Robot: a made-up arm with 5 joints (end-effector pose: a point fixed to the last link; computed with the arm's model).
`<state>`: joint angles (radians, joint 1 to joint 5).
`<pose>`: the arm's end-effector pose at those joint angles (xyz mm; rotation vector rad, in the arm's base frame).
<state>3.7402 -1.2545 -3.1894 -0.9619 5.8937</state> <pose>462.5 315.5 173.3 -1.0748 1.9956 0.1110</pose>
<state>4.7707 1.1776 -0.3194 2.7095 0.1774</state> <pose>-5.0 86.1 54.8 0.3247 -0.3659 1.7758</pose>
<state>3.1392 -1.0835 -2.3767 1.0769 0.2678</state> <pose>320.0 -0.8 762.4 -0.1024 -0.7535 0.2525</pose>
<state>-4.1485 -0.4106 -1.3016 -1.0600 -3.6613</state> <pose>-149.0 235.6 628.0 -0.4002 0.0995 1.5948</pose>
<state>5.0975 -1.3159 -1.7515 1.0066 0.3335</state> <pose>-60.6 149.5 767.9 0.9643 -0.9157 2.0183</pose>
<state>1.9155 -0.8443 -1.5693 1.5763 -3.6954</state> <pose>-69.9 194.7 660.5 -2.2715 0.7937 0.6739</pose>
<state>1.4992 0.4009 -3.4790 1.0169 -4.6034</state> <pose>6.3 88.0 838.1 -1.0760 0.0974 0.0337</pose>
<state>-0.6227 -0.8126 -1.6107 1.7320 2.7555</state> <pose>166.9 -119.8 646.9 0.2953 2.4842 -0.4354</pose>
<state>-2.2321 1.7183 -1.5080 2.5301 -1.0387</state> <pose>-34.2 -43.9 -175.5 -0.3321 0.2256 -0.1275</pose>
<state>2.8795 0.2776 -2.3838 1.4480 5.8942</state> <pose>-463.2 124.2 584.5 0.1588 -2.4992 -0.2735</pose>
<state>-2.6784 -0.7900 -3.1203 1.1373 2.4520</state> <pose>407.2 203.4 674.3 -0.4513 -0.2934 2.8690</pose>
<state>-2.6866 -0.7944 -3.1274 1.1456 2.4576</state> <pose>411.9 201.5 670.1 -0.4491 -0.2875 2.8673</pose>
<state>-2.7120 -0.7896 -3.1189 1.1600 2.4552</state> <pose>410.6 188.1 675.8 -0.4825 -0.3012 2.8332</pose>
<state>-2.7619 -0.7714 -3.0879 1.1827 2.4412</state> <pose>398.7 159.1 695.2 -0.5661 -0.3393 2.7515</pose>
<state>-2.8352 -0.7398 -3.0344 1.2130 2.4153</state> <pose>371.6 117.5 725.6 -0.6957 -0.3950 2.6201</pose>
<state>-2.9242 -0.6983 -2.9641 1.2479 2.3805</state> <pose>327.0 72.2 759.9 -0.8542 -0.4548 2.4501</pose>
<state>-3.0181 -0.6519 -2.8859 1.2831 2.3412</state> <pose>268.4 33.3 790.6 -1.0196 -0.5076 2.2618</pose>
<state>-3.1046 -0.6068 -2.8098 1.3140 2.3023</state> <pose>205.3 7.6 812.6 -1.1707 -0.5485 2.0811</pose>
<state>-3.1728 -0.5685 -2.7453 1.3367 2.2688</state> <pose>149.3 -4.7 825.2 -1.2910 -0.5777 1.9325</pose>
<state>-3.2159 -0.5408 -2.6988 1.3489 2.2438</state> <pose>108.5 -8.1 831.1 -1.3709 -0.5987 1.8315</pose>
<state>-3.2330 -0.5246 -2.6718 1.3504 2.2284</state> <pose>85.4 -7.8 833.6 -1.4100 -0.6143 1.7814</pose>
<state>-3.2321 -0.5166 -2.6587 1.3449 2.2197</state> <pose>74.7 -6.8 835.0 -1.4212 -0.6274 1.7667</pose>
